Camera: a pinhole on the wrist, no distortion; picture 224 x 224 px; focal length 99.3 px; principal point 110.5 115.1 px. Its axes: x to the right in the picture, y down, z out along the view. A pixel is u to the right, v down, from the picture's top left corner.
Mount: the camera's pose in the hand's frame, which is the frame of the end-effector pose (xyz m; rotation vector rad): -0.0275 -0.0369 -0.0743 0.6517 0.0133 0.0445
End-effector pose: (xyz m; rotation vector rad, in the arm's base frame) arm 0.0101 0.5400 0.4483 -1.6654 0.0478 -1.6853
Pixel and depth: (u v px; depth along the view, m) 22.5 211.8 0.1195
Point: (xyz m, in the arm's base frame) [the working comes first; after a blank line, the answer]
In the camera's frame: -0.1059 0.1164 0.1195

0.0617 0.6679 0.3598
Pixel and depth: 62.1 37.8 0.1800
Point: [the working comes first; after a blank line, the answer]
In the camera's frame: -0.0877 -0.1401 0.1800

-0.1412 0.7742 0.4915
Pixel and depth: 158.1 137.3 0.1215
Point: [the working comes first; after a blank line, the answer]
In the camera's frame: 0.0582 0.0272 0.1215

0.0076 0.6028 0.5264
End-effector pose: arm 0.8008 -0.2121 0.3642 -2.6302 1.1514 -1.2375
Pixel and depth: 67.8 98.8 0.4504
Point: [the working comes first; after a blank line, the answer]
In the camera's frame: -0.1937 -0.0739 0.4504

1.1069 0.1254 0.1789
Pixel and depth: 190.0 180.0 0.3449
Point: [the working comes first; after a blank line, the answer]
In the camera's frame: 0.2761 0.2254 0.3449

1.1639 -0.4223 0.3138
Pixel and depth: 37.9 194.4 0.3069
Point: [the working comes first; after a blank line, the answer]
In the camera's frame: -0.2244 0.2451 0.3069

0.9330 -0.1147 -0.0093
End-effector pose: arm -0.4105 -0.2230 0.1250 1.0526 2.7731 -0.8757
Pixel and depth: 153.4 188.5 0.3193
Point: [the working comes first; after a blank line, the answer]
In the camera's frame: 0.1379 0.2360 0.3193

-0.5658 -0.3490 -0.1538
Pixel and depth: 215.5 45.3 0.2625
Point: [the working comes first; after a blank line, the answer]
In the camera's frame: 0.2776 -0.1845 0.2625

-0.8219 -0.2785 0.2054
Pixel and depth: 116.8 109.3 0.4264
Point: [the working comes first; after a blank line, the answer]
In the camera's frame: 0.0271 -0.0249 0.4264

-0.6524 -0.5377 0.0670
